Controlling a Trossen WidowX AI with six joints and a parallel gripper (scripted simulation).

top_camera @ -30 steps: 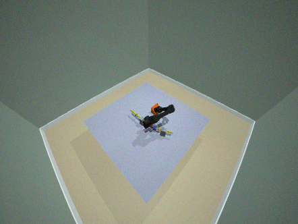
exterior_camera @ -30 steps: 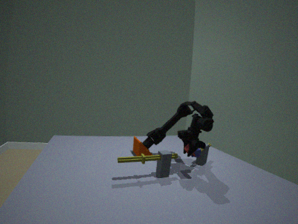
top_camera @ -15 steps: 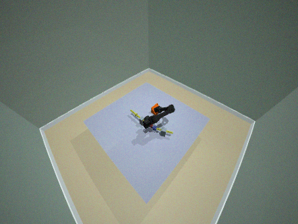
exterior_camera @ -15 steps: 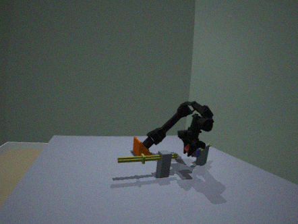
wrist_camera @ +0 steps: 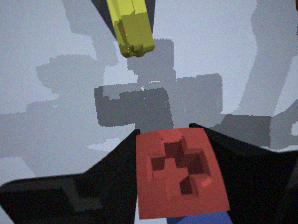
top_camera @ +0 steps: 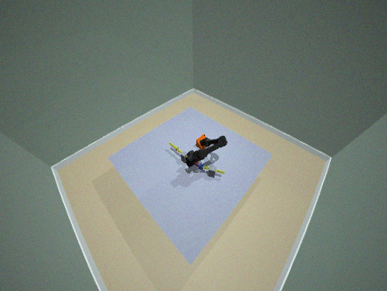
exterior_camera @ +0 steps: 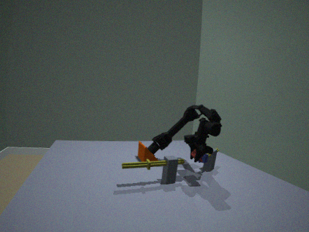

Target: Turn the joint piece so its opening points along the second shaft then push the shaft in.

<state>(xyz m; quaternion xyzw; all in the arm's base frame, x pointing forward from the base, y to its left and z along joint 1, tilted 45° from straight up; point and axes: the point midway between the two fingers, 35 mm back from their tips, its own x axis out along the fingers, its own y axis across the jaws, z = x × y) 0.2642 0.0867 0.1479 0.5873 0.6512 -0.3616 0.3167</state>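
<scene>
The red square joint piece is 3 cm above my gripper tip and 2 cm to the left of it.
</scene>
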